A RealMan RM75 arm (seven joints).
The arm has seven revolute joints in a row. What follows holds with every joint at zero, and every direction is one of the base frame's.
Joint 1 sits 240.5 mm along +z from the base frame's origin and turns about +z.
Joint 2 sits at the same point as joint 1 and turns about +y.
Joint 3 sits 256 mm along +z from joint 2 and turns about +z.
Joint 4 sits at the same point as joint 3 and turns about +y.
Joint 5 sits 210 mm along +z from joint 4 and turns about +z.
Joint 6 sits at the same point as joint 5 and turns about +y.
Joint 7 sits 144 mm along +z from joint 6 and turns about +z.
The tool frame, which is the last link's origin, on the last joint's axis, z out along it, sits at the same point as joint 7; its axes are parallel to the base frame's.
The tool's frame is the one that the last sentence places.
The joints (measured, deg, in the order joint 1, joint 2, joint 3, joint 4, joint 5, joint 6, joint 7), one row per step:
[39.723, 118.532, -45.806, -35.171, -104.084, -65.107, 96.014]
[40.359, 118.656, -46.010, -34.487, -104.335, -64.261, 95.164]
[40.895, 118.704, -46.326, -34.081, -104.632, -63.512, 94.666]
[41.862, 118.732, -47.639, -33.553, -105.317, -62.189, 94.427]
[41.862, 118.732, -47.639, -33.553, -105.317, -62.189, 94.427]
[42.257, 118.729, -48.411, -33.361, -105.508, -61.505, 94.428]
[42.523, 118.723, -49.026, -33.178, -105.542, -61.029, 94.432]
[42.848, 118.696, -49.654, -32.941, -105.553, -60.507, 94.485]
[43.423, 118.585, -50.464, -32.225, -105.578, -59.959, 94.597]
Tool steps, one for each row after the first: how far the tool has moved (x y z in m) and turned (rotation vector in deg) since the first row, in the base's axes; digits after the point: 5 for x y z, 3 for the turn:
[-0.00190, 0.00187, -0.00370, 0.057, -0.849, 0.441]
[-0.00370, 0.00373, -0.00623, 0.088, -1.713, 0.818]
[-0.00785, 0.00663, -0.01175, -0.423, -3.558, 1.555]
[-0.00785, 0.00663, -0.01175, -0.423, -3.558, 1.555]
[-0.00970, 0.00795, -0.01417, -0.631, -4.392, 1.835]
[-0.01100, 0.00872, -0.01607, -0.814, -4.920, 2.020]
[-0.01250, 0.00973, -0.01795, -0.994, -5.430, 2.174]
[-0.01436, 0.01066, -0.02133, -1.568, -5.995, 2.304]

